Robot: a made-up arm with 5 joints.
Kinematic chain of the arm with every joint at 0, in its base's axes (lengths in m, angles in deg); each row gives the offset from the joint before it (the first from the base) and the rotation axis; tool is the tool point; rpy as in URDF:
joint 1: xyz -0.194 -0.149 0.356 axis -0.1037 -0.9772 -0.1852
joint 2: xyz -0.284 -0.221 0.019 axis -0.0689 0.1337 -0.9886
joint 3: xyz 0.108 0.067 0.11 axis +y
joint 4: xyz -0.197 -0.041 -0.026 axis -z
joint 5: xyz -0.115 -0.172 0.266 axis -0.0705 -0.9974 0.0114
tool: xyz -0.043 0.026 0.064 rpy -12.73 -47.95 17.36
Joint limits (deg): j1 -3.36..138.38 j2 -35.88..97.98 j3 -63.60..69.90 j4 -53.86..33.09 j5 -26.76..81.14
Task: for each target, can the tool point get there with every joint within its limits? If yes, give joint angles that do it. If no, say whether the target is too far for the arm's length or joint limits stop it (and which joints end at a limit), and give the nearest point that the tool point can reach.
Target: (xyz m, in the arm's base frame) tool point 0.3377 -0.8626 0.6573
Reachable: no: joint limits stop it (at a limit: joint 1, joint 3, joint 4, joint 5) | nearest point -0.1270 -0.5969 0.7231 | short by 0.539 m
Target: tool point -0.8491 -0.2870 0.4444
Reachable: yes | joints 23.71 40.41 -26.07 -32.40 -8.45
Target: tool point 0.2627 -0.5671 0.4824
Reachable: no: joint limits stop it (at a limit: joint 1, joint 2, joint 3, joint 4, joint 5) | nearest point 0.1722 -0.5796 0.0612 | short by 0.431 m
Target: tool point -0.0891 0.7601 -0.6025
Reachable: no: too far | nearest point -0.1699 0.0363 -0.2096 | short by 0.828 m
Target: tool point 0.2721 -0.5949 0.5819
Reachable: no: joint limits stop it (at a limit: joint 1, joint 3, joint 4, joint 5) | nearest point -0.0918 -0.5125 0.7305 | short by 0.402 m
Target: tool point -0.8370 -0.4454 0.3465
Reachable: yes | joints 60.28 30.18 33.81 -44.59 38.22
